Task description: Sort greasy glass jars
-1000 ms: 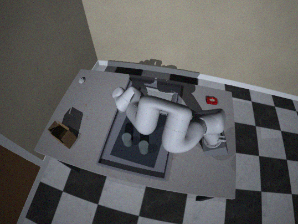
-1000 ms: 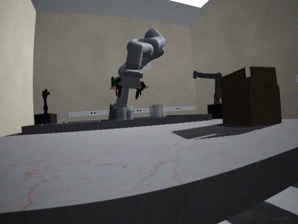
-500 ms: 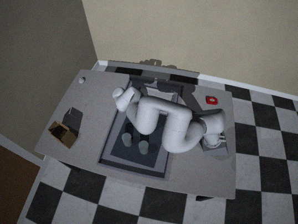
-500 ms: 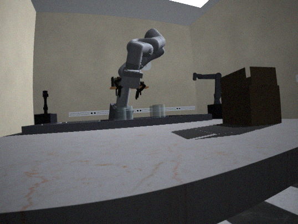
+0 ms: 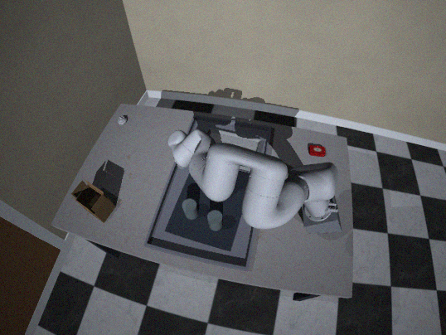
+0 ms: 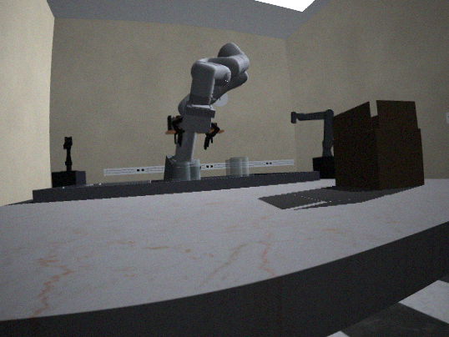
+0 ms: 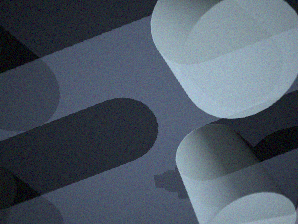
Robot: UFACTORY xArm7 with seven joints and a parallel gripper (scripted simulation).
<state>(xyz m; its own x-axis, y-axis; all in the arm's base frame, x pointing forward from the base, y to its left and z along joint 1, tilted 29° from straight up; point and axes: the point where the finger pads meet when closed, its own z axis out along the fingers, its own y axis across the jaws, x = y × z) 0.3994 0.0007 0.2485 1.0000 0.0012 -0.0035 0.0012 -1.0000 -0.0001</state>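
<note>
Now: the dark drying mat 60 mm to the left of my hand and 150 mm below it. The rest, counted from my hand: light grey tray 50 mm ahead, 260 mm to the right, 140 mm below; red object 400 mm behind, 470 mm to the right, 140 mm below; cardboard box 500 mm ahead, 340 mm to the left, 90 mm below.
</note>
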